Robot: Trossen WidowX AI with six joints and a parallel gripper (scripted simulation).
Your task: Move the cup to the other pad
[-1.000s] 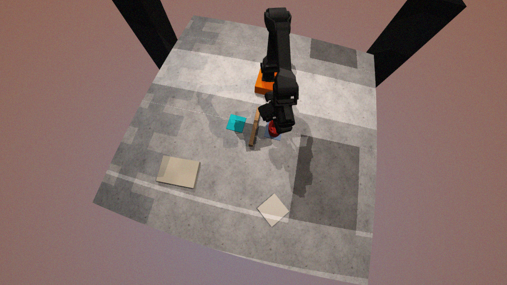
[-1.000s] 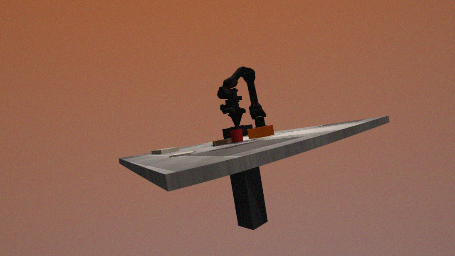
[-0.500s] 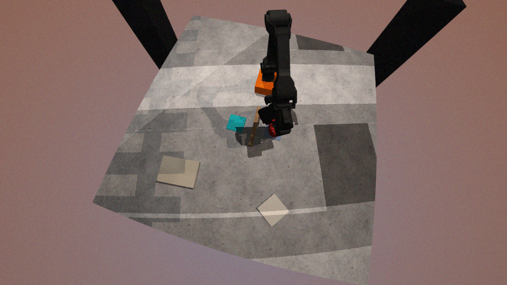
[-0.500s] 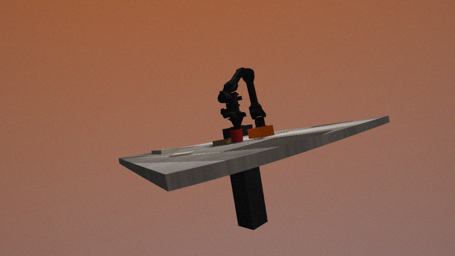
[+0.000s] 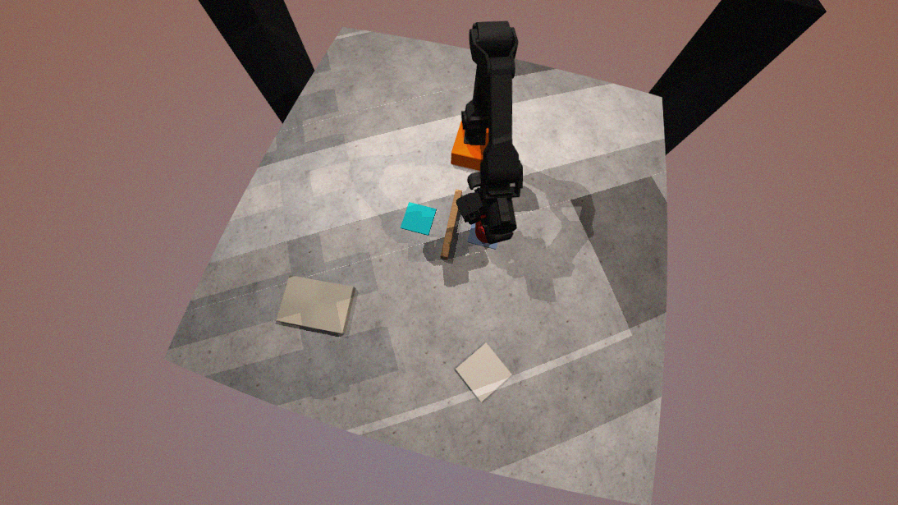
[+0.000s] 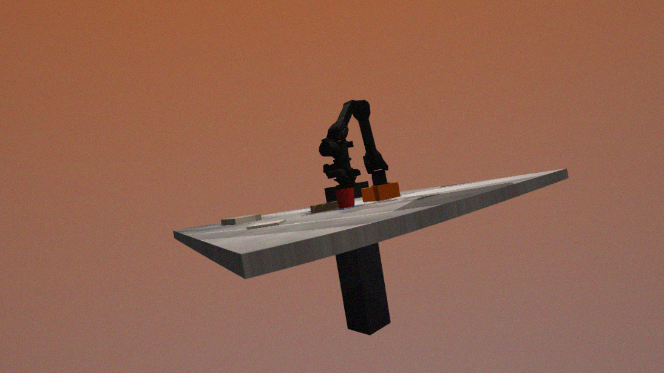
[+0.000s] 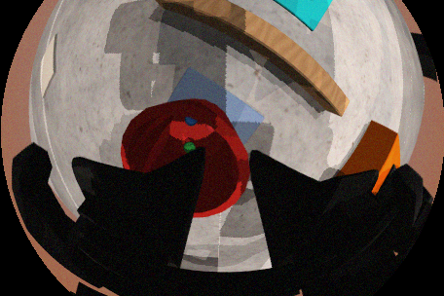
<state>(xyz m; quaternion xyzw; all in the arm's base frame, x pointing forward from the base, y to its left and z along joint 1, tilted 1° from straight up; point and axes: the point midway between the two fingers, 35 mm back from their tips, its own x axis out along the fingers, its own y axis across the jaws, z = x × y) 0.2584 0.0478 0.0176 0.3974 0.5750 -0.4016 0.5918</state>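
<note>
The cup lies 30 mm ahead of my gripper tip, 10 mm to the left of it and 10 mm below it. The rest, counted from my gripper tip: pale blue pad (60 mm below, 20 mm ahead, 10 mm to the left); cyan pad (190 mm to the right, 60 mm below); wooden bar (90 mm to the right, 40 mm below, 10 mm ahead).
</note>
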